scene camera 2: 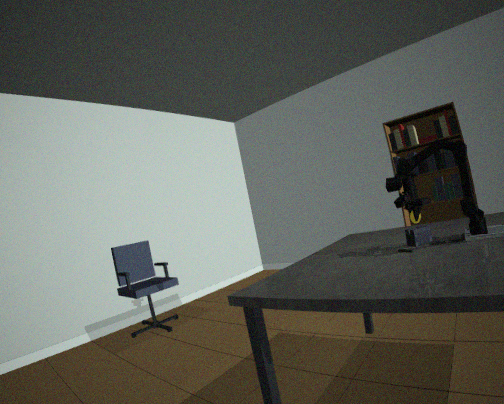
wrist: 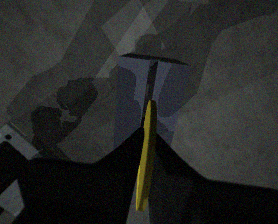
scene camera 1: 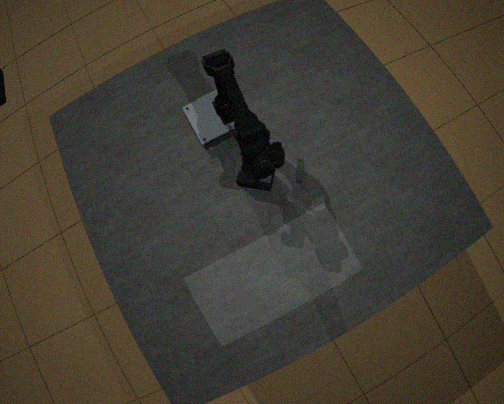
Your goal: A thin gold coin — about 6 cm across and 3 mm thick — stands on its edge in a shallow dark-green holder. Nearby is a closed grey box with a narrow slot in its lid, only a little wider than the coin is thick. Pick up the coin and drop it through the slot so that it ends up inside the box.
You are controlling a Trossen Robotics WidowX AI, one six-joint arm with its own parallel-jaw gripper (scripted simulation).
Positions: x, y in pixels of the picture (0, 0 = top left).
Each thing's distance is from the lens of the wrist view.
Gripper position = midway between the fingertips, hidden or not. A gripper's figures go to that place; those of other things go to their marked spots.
my gripper [wrist: 145, 133]: 0.11 m
gold coin [wrist: 145, 170]: 0.07 m
